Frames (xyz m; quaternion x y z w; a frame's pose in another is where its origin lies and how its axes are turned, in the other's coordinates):
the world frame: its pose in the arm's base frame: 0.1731 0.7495 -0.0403 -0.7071 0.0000 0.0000 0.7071
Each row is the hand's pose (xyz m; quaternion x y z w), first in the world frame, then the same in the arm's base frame.
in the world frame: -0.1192 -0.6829 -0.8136 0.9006 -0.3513 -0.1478 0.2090
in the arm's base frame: 0.0539 -0.0641 0.6426 0.4890 -0.3529 0.1439 0.7846
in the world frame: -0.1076 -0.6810 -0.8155 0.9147 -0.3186 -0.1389 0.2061
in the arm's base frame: 0.0655 -0.0660 0.6407 0.5011 -0.3235 0.1271 0.7925
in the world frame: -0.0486 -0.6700 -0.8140 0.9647 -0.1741 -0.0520 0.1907
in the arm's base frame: 0.1245 -0.0645 0.6297 0.5473 -0.1599 0.0863 0.8170
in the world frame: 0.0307 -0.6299 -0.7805 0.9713 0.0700 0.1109 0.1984
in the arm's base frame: 0.2038 -0.0310 0.5896 0.5465 0.1279 0.0289 0.8271
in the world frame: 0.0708 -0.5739 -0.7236 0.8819 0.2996 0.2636 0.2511
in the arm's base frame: 0.2439 0.0259 0.5336 0.4460 0.3982 -0.0255 0.8011
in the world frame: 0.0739 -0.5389 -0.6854 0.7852 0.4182 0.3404 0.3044
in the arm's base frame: 0.2470 0.0641 0.4986 0.3400 0.5364 -0.0550 0.7705
